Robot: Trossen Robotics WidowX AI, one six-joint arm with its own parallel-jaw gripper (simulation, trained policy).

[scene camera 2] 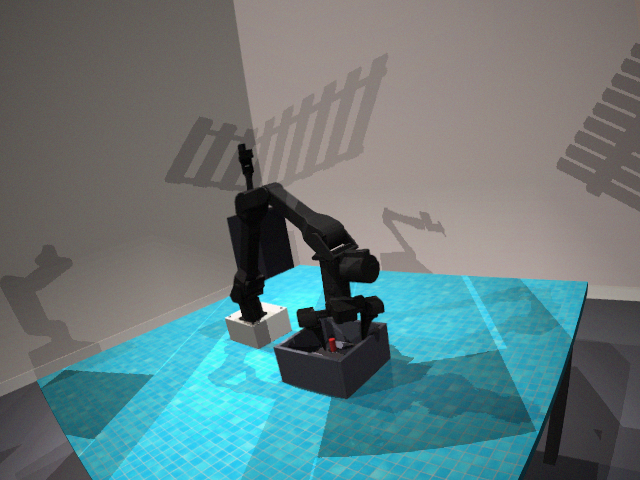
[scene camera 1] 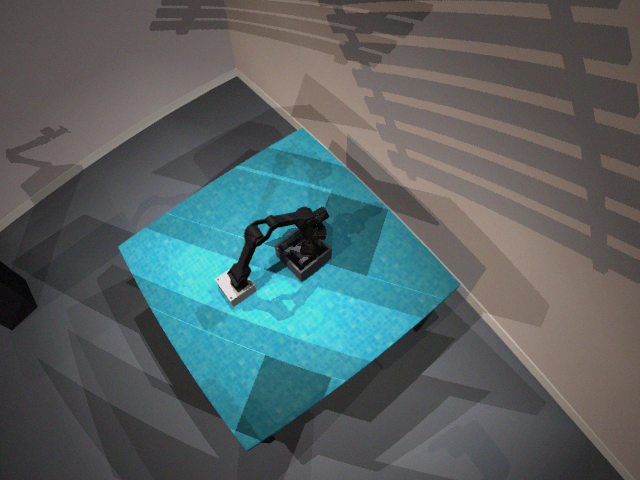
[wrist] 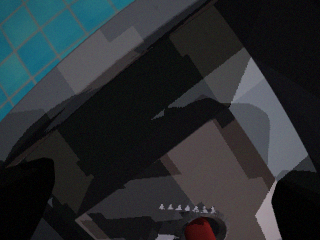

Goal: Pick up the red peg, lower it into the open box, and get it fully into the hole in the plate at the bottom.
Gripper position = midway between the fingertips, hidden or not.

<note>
In view: the gripper (scene camera 2: pixel 344 346), a grey plate (wrist: pixel 200 163) and a dark box (scene camera 2: pixel 341 377).
The dark box shows as well in scene camera 1 (scene camera 1: pixel 282 249) and in the wrist view (wrist: pixel 132 75). The gripper shows as well in the wrist view (wrist: pixel 168 185).
</note>
